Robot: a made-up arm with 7 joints.
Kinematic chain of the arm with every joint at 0, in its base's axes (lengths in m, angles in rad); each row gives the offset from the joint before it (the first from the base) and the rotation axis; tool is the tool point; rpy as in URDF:
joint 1: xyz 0 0 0.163 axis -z
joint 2: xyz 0 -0.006 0.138 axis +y
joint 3: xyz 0 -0.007 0.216 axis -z
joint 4: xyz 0 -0.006 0.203 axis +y
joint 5: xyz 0 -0.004 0.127 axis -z
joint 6: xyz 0 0 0.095 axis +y
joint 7: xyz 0 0 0.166 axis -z
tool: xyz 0 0 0 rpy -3.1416 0 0
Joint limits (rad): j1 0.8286..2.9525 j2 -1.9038..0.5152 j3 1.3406..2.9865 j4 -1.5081..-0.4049 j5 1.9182..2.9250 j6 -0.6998..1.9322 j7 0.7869..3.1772
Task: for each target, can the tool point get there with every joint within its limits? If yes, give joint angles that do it. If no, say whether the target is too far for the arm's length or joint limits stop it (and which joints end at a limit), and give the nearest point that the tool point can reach.
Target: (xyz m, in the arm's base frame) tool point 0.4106 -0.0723 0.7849
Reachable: yes | joints 1.0117 0.2267 2.1455 -1.0870 2.7300 0.4432 2.4046
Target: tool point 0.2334 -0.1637 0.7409
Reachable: yes | joints 1.9138 0.3266 1.8770 -1.1556 2.0927 1.4571 2.3559
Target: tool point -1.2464 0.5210 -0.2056
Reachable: no: too far | nearest point -0.5599 0.5075 0.1257 | short by 0.762 m
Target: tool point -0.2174 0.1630 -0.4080
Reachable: no: joint limits stop it (at a limit: joint 1, joint 2, joint 3, joint 5) | nearest point -0.2143 0.3949 -0.0571 | short by 0.421 m
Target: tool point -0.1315 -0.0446 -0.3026
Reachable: no: joint limits stop it (at a limit: joint 1, joint 2, joint 3, joint 4, joint 5) | nearest point -0.1149 0.2932 -0.0016 | short by 0.453 m
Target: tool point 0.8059 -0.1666 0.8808
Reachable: no: too far | nearest point 0.6215 -0.0739 0.7560 | short by 0.241 m
